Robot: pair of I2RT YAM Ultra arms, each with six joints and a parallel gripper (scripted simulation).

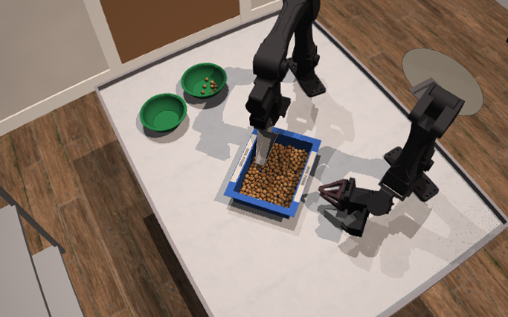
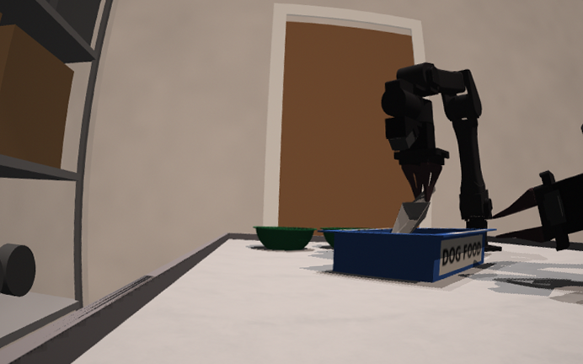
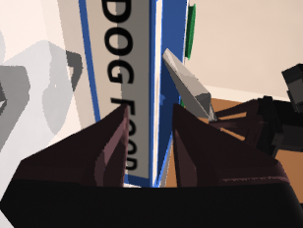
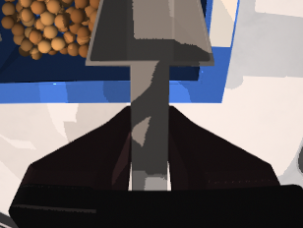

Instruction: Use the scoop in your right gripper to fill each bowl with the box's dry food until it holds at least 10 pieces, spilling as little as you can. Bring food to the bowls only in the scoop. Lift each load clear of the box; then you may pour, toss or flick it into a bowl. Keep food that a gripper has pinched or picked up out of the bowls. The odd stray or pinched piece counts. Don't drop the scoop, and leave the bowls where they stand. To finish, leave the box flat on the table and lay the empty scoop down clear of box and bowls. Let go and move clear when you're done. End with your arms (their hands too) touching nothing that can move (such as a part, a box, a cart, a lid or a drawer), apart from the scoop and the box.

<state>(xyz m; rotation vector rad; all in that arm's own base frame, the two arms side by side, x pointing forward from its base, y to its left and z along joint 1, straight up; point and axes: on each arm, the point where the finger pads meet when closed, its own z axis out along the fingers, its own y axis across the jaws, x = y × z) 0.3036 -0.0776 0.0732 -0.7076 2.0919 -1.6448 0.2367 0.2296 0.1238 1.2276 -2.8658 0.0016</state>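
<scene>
My right hand is 3 cm short of the grey scoop, 3 cm above it and 2 cm to the right of it.
</scene>
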